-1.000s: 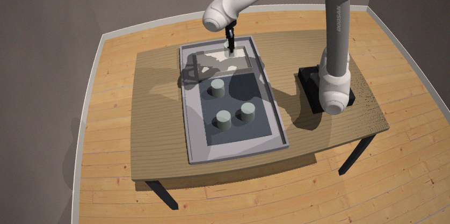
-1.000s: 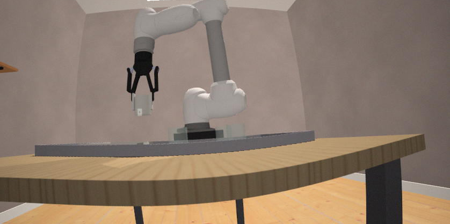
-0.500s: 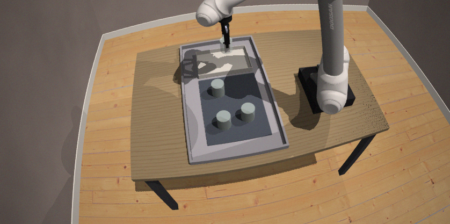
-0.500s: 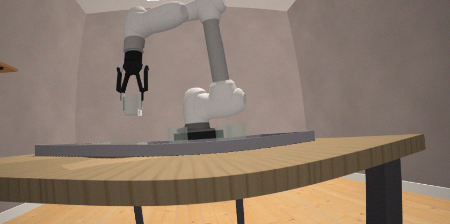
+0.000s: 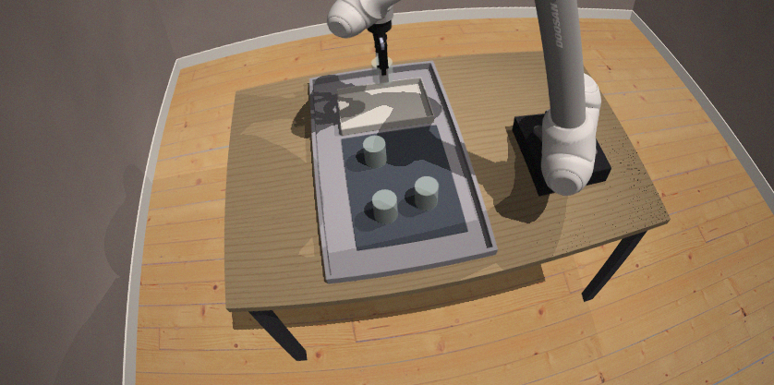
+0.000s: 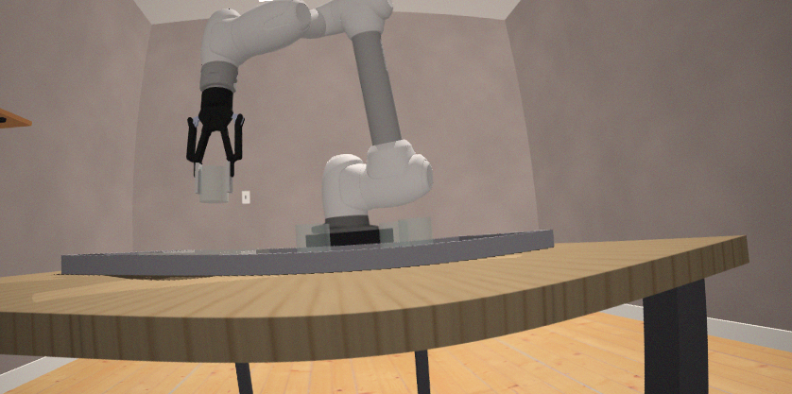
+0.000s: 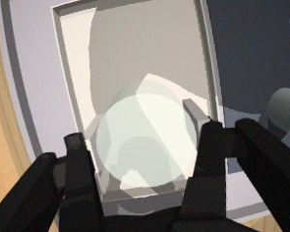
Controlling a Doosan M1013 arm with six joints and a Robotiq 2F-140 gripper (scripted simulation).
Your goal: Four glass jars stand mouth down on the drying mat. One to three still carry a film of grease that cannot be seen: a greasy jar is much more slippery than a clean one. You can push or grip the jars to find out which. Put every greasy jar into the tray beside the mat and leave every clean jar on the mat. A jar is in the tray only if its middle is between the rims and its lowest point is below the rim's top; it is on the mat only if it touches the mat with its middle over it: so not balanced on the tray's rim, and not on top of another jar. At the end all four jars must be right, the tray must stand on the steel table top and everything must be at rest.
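Now: hand 17 cm above the white tray. From my hand the other things lie so: grey steel table top: 20 cm to the left, 18 cm below, 5 cm ahead; then dark drying mat: 31 cm to the left, 18 cm below, 5 cm ahead.
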